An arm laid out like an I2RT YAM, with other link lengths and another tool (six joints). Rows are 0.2 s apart.
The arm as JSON. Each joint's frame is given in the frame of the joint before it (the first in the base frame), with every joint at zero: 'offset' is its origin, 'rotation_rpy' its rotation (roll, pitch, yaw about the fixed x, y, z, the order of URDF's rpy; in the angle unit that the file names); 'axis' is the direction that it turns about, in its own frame. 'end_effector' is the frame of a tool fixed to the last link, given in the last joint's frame.
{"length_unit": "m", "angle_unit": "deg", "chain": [
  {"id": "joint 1", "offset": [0.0, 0.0, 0.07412], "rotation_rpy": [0.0, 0.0, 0.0], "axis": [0.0, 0.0, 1.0]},
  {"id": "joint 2", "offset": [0.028, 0.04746, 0.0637], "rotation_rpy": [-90.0, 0.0, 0.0], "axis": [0.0, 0.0, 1.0]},
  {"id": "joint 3", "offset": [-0.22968, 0.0, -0.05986], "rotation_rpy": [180.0, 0.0, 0.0], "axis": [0.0, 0.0, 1.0]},
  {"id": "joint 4", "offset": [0.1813, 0.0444, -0.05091], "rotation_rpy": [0.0, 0.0, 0.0], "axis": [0.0, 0.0, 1.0]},
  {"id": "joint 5", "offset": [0.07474, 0.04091, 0.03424], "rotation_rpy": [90.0, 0.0, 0.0], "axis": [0.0, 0.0, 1.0]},
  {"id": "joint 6", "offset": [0.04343, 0.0, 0.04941], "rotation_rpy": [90.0, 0.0, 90.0], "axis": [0.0, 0.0, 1.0]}
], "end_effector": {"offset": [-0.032, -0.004, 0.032], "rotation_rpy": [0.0, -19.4, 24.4]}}
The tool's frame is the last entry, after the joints.
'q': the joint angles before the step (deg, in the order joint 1, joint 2, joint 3, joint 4, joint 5, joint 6). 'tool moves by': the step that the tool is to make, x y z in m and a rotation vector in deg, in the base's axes. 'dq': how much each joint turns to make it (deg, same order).
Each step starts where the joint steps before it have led.
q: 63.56 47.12 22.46 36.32 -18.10 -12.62
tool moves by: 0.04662 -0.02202 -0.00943 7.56 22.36 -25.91
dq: -6.45 -5.65 -5.85 -2.23 23.63 19.13
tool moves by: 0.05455 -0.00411 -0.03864 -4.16 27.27 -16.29
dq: -9.18 10.06 5.41 -18.41 6.55 19.46
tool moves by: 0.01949 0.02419 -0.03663 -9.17 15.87 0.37
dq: -0.04 16.32 8.01 -10.11 -2.57 5.09
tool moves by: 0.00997 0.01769 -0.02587 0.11 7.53 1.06
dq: 0.10 11.16 1.30 4.36 -4.04 4.12
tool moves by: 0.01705 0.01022 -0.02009 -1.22 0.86 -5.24
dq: 0.30 9.13 1.18 6.02 4.43 3.36
